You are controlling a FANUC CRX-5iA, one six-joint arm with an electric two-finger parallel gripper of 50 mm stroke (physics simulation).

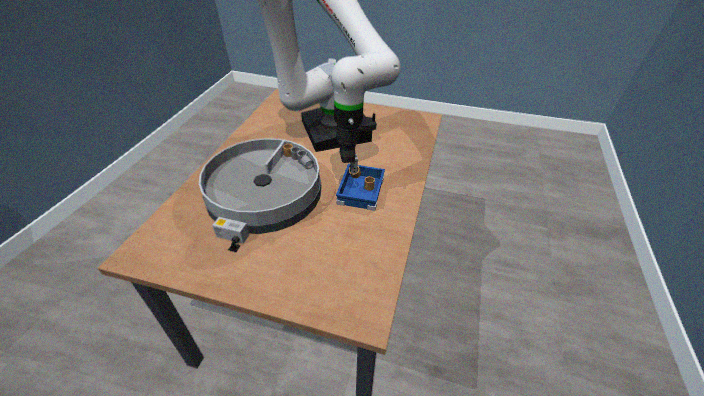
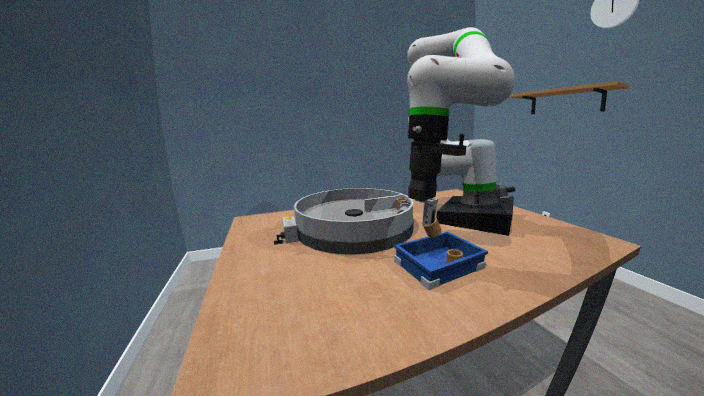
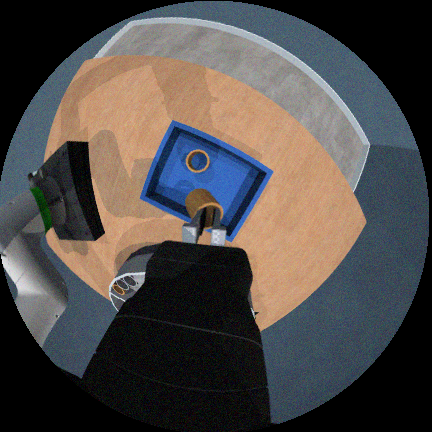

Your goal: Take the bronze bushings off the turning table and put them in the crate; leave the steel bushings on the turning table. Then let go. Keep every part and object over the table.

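Seen in the pictures: gripper, fingertip midpoint: (image 1: 353,171) (image 2: 428,224) (image 3: 209,215); arm's base, link origin: (image 2: 479,203) (image 3: 55,199).
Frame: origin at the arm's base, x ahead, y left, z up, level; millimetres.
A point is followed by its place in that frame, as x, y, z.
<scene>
My gripper (image 1: 354,165) @[360, 265, 49] (image 2: 430,220) @[360, 265, 49] (image 3: 209,215) @[360, 265, 49] has its fingertips inside a bronze bushing (image 1: 354,172) (image 2: 433,229) @[354, 284, 42] (image 3: 198,201) @[338, 273, 58] and holds it from within. This bushing hangs tilted above the side of the blue crate (image 1: 356,201) @[416, 305, -34] (image 2: 455,273) @[324, 354, -46] nearest the turning table. Another bronze bushing (image 1: 369,184) @[316, 311, -28] (image 2: 454,256) @[309, 319, -21] (image 3: 188,161) @[287, 293, -31] stands upright in the crate. On the grey turning table (image 1: 270,218) @[650, 102, -1] (image 2: 350,232) @[542, 163, 5], a bronze bushing (image 1: 288,150) (image 2: 401,203) stands beside the divider. Next to it are two upright steel bushings (image 1: 302,155) @[314, 16, 6] and a steel bushing (image 1: 307,162) @[361, 70, 23] lying on its side.
The turning table's high rim stands close to the crate. A grey box (image 1: 230,230) @[745, 15, -9] (image 2: 290,230) @[721, 46, -20] with a black knob sits at its outer side. The black robot base (image 1: 320,137) @[149, 1, -12] (image 2: 475,216) @[89, 98, -13] (image 3: 75,195) @[96, 82, -2] is behind the crate. The wooden table's edge (image 1: 407,240) @[481, 528, -63] runs beyond the crate's other side.
</scene>
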